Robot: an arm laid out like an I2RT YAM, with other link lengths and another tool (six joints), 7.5 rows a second.
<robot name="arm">
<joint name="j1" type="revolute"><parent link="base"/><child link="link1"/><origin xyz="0 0 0.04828"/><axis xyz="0 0 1"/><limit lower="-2.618" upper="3.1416"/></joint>
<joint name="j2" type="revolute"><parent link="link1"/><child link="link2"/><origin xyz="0.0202 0.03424 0.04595"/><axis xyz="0 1 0"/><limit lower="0" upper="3.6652"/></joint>
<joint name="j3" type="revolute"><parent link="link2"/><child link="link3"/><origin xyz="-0.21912 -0.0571 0"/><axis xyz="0 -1 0"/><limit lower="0" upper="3.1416"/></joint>
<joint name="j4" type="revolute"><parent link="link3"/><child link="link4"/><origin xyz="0.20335 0.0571 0.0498"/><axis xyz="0 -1 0"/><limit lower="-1.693" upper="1.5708"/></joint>
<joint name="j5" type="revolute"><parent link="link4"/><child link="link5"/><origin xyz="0.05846 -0.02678 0.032"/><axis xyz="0 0 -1"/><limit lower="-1.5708" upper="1.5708"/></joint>
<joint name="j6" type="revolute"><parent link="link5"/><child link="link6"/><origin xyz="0.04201 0 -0.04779"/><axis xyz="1 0 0"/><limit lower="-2.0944" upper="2.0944"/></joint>
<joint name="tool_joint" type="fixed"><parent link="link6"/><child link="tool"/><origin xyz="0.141 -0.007 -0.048" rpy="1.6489 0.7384 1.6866"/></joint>
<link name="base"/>
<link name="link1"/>
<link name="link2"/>
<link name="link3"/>
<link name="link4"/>
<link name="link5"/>
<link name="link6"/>
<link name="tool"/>
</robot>
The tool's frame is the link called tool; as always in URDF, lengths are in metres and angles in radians.
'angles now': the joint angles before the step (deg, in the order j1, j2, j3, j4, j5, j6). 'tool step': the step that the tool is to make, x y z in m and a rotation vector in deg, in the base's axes. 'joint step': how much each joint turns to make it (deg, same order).
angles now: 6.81, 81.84, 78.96, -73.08, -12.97, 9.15
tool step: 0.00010, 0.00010, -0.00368, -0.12, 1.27, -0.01
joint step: 0.00, 1.25, 0.00, -0.02, -0.03, 0.01
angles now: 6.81, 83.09, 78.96, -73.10, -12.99, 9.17
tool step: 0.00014, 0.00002, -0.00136, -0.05, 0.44, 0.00
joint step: 0.00, 0.46, 0.00, 0.02, 0.00, 0.00
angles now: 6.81, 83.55, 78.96, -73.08, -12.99, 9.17
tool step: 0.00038, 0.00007, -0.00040, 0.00, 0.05, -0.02
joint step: 0.00, 0.13, 0.00, 0.09, 0.00, 0.02
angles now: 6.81, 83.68, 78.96, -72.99, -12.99, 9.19
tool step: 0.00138, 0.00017, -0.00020, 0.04, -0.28, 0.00
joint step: 0.00, 0.04, 0.00, 0.33, -0.01, 0.00
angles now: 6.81, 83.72, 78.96, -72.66, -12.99, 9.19
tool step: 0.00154, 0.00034, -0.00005, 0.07, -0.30, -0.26
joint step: 0.00, 0.00, 0.00, 0.37, 0.02, 0.27
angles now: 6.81, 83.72, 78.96, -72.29, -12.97, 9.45
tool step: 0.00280, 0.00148, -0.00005, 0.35, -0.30, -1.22
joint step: 0.00, 0.07, 0.00, 0.70, -0.02, 1.29
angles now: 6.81, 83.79, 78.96, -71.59, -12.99, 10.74
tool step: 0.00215, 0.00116, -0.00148, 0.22, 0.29, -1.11
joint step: -0.01, 0.52, -0.01, 0.53, 0.01, 1.16
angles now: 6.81, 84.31, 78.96, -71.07, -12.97, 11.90
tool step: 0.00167, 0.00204, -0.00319, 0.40, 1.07, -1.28
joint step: 0.00, 1.13, -0.01, 0.44, -0.22, 1.40
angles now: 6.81, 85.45, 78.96, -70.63, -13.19, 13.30
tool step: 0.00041, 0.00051, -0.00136, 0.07, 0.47, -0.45
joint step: 0.00, 0.46, -0.01, 0.11, -0.02, 0.48
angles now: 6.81, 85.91, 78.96, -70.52, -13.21, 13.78
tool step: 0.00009, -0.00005, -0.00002, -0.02, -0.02, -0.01
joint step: 0.00, 0.00, 0.00, 0.02, 0.02, 0.01
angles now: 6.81, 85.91, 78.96, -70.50, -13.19, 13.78
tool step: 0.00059, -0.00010, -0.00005, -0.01, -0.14, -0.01
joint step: -0.02, -0.01, -0.01, 0.13, 0.02, -0.02
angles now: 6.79, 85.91, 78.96, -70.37, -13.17, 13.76
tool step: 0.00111, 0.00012, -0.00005, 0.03, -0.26, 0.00
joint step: 0.00, 0.00, 0.00, 0.26, 0.00, 0.00
